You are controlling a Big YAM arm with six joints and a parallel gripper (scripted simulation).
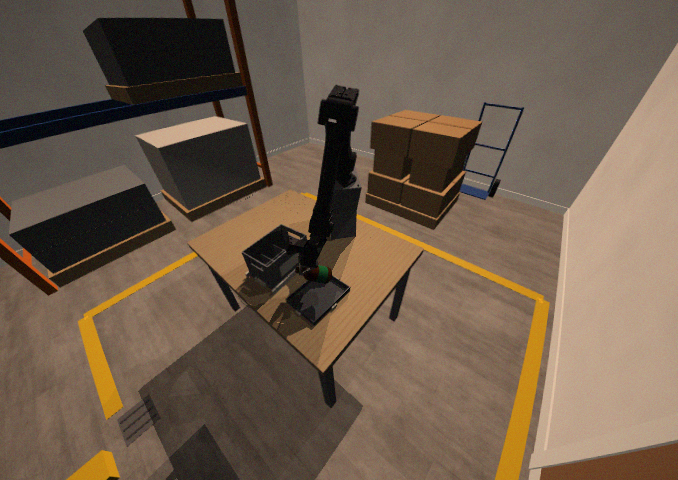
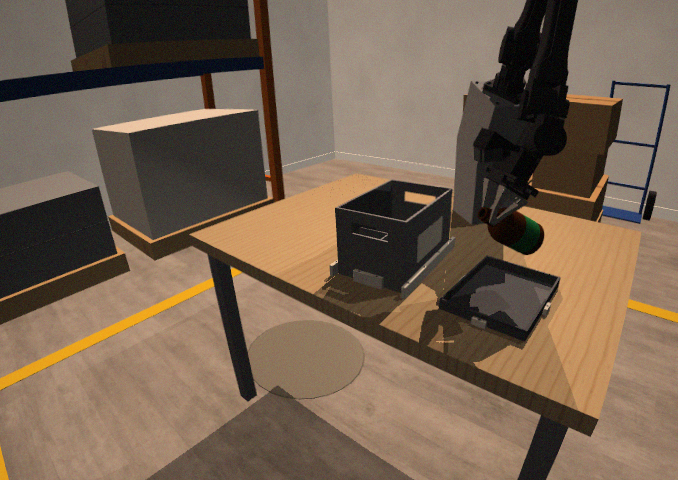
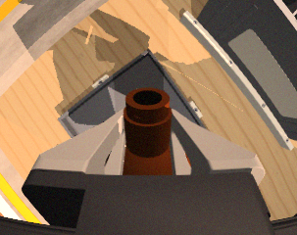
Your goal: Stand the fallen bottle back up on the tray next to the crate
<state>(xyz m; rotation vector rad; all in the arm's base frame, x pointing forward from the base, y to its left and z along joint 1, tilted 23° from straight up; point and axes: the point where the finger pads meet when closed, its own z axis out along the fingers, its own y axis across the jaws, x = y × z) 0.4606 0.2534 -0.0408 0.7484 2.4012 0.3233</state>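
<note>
Now: the brown bottle 4 cm behind my hand, 3 cm below it and 2 cm to the left of it. Round my hand: tray 19 cm below, 5 cm behind, 3 cm to the left; then dark crate 26 cm to the right, 11 cm below, 1 cm behind.
</note>
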